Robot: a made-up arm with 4 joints. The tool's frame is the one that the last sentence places.
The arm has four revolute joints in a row. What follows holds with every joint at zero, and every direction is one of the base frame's. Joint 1 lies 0.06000 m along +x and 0.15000 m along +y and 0.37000 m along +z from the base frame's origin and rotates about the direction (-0.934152, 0.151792, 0.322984), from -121.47 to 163.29 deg. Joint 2 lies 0.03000 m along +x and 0.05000 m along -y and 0.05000 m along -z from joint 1 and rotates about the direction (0.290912, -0.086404, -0.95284), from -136.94 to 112.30 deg. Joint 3 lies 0.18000 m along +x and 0.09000 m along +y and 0.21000 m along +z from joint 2 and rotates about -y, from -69.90 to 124.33 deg. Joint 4 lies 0.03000 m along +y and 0.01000 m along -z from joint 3 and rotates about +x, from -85.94 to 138.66 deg. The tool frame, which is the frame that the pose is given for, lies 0.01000 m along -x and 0.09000 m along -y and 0.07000 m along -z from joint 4; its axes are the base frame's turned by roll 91.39, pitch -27.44 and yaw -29.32 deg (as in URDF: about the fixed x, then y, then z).
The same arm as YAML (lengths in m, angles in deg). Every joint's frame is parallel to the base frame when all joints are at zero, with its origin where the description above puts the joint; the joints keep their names.
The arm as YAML. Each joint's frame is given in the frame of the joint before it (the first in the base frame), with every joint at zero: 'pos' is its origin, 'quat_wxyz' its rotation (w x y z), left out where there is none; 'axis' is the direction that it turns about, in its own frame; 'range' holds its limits. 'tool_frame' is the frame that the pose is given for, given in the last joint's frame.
length_unit: m
angle_unit: deg
joints:
  - joint: joint 1
    pos: [0.06, 0.15, 0.37]
    axis: [-0.934152, 0.151792, 0.322984]
    range: [-121.47, 163.29]
  - joint: joint 2
    pos: [0.03, -0.05, -0.05]
    axis: [0.290912, -0.086404, -0.95284]
    range: [-136.94, 112.3]
  - joint: joint 3
    pos: [0.18, 0.09, 0.21]
    axis: [0.0, -1.0, 0.0]
    range: [-69.9, 124.33]
  - joint: joint 4
    pos: [0.0, 0.03, -0.01]
    axis: [1.0, 0.0, 0.0]
    range: [-85.94, 138.66]
tool_frame:
  pos: [-0.01, -0.09, -0.07]
  quat_wxyz: [0.699413, 0.630653, -0.336216, -0.007523]

